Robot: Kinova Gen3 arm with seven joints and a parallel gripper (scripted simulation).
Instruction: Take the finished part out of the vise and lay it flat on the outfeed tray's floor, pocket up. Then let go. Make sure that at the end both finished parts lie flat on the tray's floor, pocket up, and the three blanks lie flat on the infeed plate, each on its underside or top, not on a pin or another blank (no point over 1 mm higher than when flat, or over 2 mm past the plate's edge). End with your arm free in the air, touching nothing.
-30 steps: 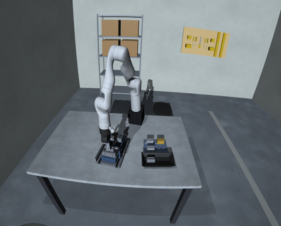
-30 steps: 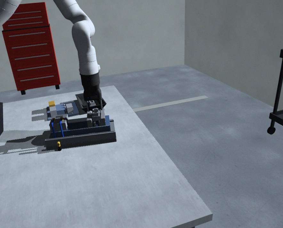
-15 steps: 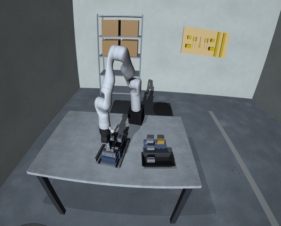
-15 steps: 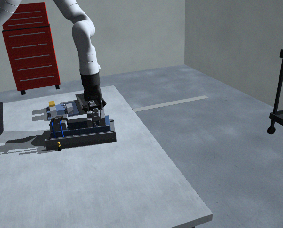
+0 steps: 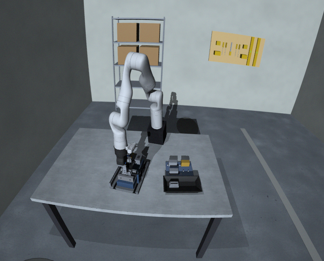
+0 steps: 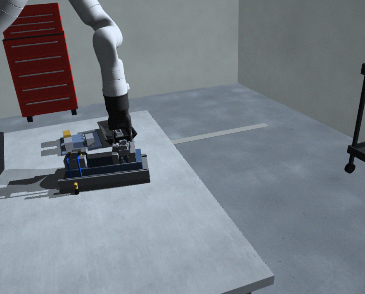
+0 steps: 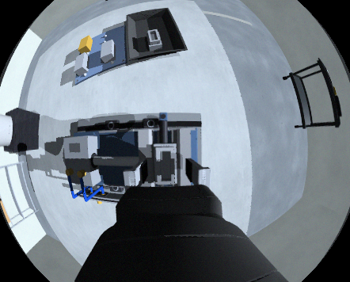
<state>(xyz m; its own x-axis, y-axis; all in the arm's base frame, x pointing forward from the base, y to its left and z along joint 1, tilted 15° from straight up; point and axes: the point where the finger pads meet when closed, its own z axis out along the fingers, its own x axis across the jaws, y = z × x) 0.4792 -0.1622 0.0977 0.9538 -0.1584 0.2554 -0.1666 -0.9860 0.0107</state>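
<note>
Right now my hand is 7 cm past the vise, 1 cm to the right of it and 10 cm above it. Round my hand: blue fixture plate (15 cm behind, 34 cm to the left, 13 cm below); then yellow block (20 cm behind, 39 cm to the left, 11 cm below).
</note>
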